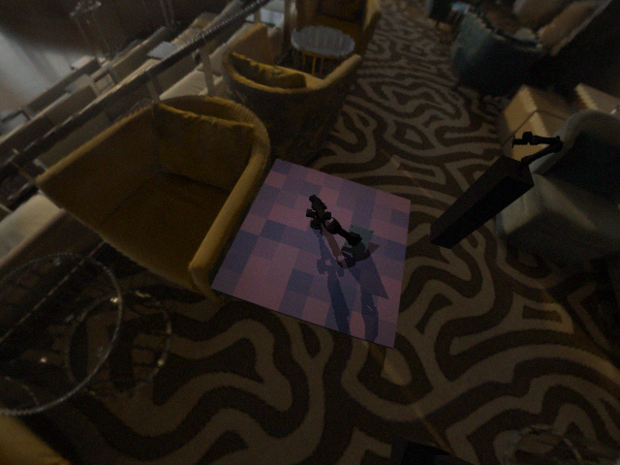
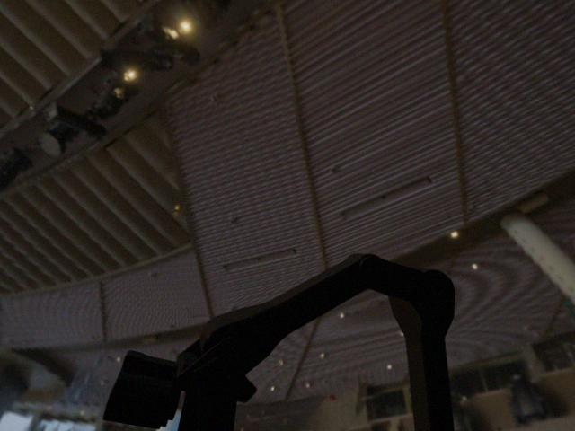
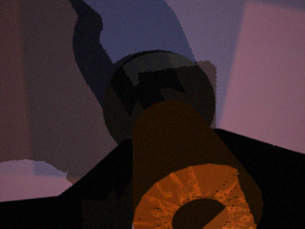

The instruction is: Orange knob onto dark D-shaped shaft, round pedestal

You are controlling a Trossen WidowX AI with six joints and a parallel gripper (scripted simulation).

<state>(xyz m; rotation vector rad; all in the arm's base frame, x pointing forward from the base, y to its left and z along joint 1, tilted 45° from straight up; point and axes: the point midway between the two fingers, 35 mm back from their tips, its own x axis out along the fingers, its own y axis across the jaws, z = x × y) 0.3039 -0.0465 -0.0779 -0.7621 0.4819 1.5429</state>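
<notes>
Now: the orange knob 20 mm above my gripper tip. From my gripper tip the other things lie so: dark round pedestal: 40 mm below.
</notes>
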